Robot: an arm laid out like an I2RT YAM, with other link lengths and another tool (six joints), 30 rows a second.
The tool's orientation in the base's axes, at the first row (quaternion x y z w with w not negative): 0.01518 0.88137 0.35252 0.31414
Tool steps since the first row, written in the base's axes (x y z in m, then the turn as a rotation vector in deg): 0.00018 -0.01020 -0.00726 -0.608 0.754 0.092; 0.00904 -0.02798 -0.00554 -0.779 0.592 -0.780; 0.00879 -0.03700 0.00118 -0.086 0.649 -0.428; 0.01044 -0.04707 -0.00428 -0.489 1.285 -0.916; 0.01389 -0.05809 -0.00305 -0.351 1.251 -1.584; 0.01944 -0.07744 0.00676 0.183 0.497 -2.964; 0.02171 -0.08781 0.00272 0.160 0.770 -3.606; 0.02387 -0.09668 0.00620 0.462 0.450 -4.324; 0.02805 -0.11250 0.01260 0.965 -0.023 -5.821; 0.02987 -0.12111 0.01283 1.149 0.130 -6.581; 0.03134 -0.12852 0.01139 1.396 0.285 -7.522; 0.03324 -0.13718 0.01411 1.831 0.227 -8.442
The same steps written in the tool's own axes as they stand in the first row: 0.00127 -0.01228 -0.00212 0.625 0.743 0.067; -0.01119 -0.02627 -0.00895 1.195 0.104 0.355; -0.01688 -0.02875 -0.01833 0.463 0.234 0.586; -0.01774 -0.04008 -0.02054 1.209 0.482 1.018; -0.02391 -0.04825 -0.02601 1.452 0.008 1.445; -0.03849 -0.05768 -0.04016 1.586 -1.532 2.050; -0.04069 -0.06846 -0.04298 2.021 -1.728 2.559; -0.04651 -0.07334 -0.04912 2.089 -2.480 2.932; -0.05727 -0.08200 -0.05998 2.381 -3.878 3.756; -0.06099 -0.08867 -0.06435 2.684 -4.278 4.375; -0.06323 -0.09543 -0.06726 3.036 -4.804 5.130; -0.06838 -0.10059 -0.07299 3.172 -5.512 5.850
